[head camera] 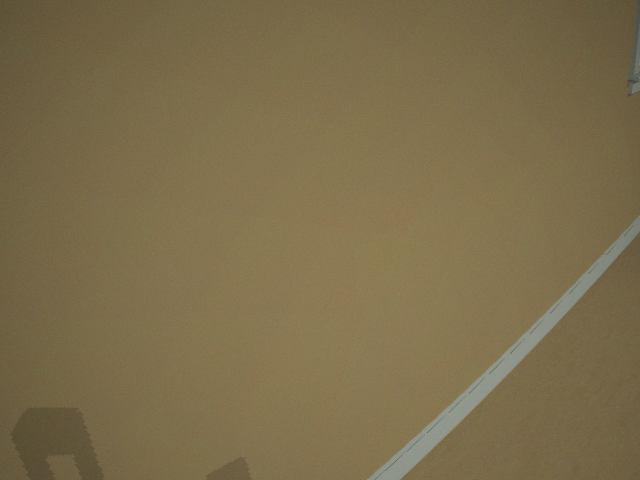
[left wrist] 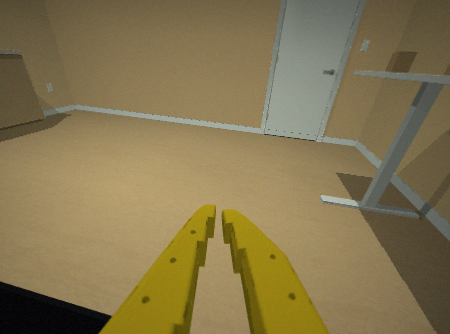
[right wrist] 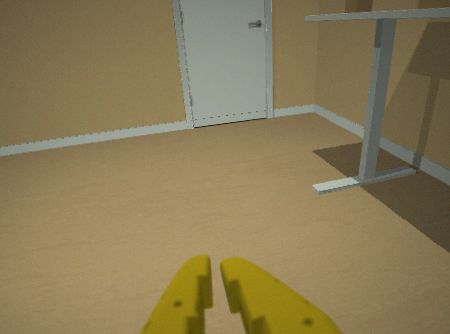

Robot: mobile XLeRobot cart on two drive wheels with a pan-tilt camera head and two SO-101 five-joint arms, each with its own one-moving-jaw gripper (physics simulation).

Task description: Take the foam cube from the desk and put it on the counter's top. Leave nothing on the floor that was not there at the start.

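Note:
The desk (left wrist: 395, 76) (right wrist: 345, 17) stands at the right in both wrist views, with a light top on a grey leg. A brown block (left wrist: 403, 62) shows on its top in the left wrist view; I cannot tell whether it is the foam cube. The end of the counter (left wrist: 17, 95) shows at the left edge of the left wrist view, its top seen nearly edge-on. My left gripper (left wrist: 218, 209) is shut and empty, pointing over the floor well short of the desk. My right gripper (right wrist: 215, 261) is shut and empty, also away from the desk.
A white door (left wrist: 310, 65) (right wrist: 225, 65) is in the far wall. The desk's foot (left wrist: 342, 201) (right wrist: 337, 185) reaches out over the floor. In the head view, a wall fills most of the picture above a white skirting board (head camera: 485, 384), with part of a window frame (head camera: 633, 82) at the right edge.

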